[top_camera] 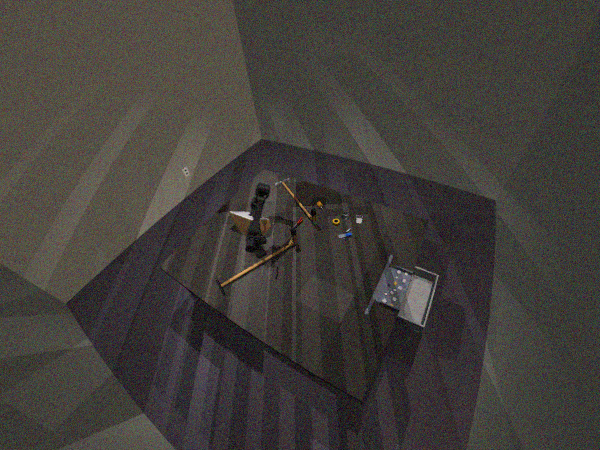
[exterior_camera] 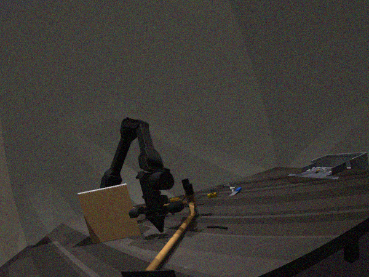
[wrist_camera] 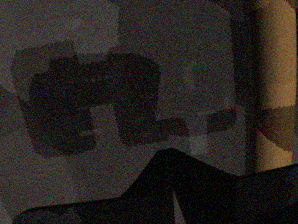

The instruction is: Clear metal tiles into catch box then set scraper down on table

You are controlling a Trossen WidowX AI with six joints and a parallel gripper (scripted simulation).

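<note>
Now: the long scraper 6 cm ahead of my gripper tip, 4 cm to the right of it and 4 cm above it. Round my gripper tip: red-handled tool (38 cm to the left, 4 cm ahead, 1 cm below); then blue piece (48 cm to the left, 39 cm ahead, 2 cm below); then yellow ring (55 cm to the left, 26 cm ahead, 2 cm below).
</note>
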